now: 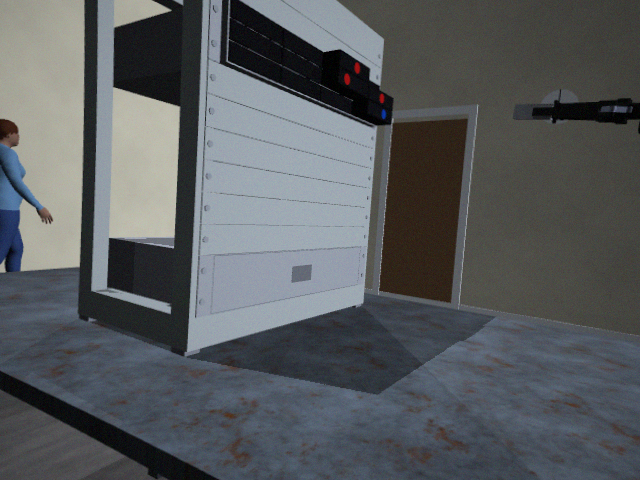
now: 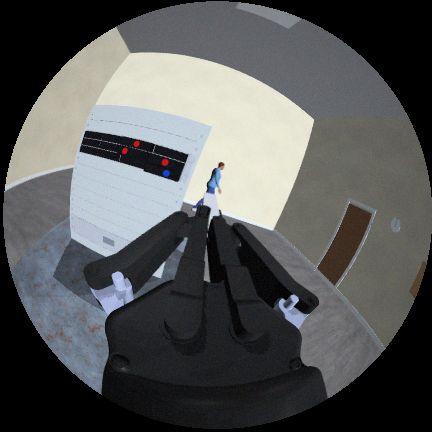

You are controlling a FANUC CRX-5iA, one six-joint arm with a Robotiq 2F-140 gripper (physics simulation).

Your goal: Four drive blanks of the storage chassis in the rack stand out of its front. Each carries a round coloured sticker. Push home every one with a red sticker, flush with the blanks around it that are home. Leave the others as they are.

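Note:
The black storage chassis [image 1: 253,43] [image 2: 95,141] sits high in the white rack [image 1: 188,206] [image 2: 100,200]. Four blanks stand out of its front at the right: an upper blank with a red sticker [image 1: 357,67] [image 2: 136,143], one lower left of it with a red sticker [image 1: 346,79] [image 2: 125,151], one further right with a red sticker [image 1: 381,98] [image 2: 165,162], and directly below that one a blank with a blue sticker [image 1: 383,114] [image 2: 166,173]. My gripper [image 1: 535,112] [image 2: 207,202] is shut with nothing held. It hangs in the air to the right of the rack front, apart from the blanks.
The rack stands on a rust-stained table [image 1: 310,413] [image 2: 55,300]. A person in blue [image 1: 10,180] [image 2: 215,179] is behind the rack. A brown door [image 1: 426,206] [image 2: 347,242] and a round wall disc [image 1: 560,94] [image 2: 395,224] are at the far wall.

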